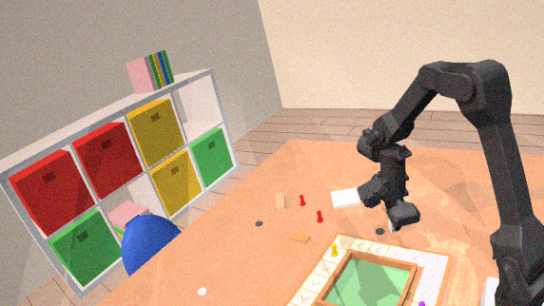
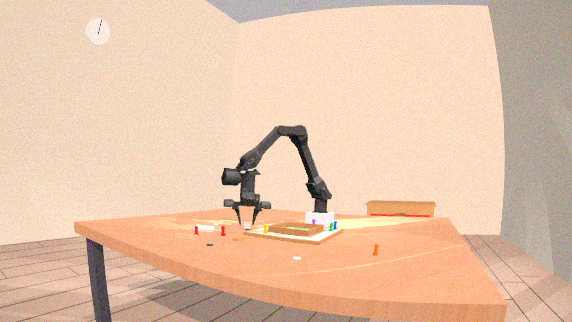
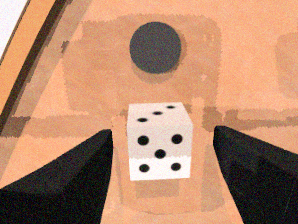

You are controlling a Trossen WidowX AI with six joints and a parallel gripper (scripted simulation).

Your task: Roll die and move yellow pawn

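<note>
The yellow pawn is 13 cm to the left of my gripper tip, 11 cm ahead of it and 2 cm above it. Round my gripper tip: green-lined tray (21 cm to the left, 1 cm ahead); white block (16 cm ahead, 10 cm to the right, 1 cm below); white die (right at my gripper tip).
</note>
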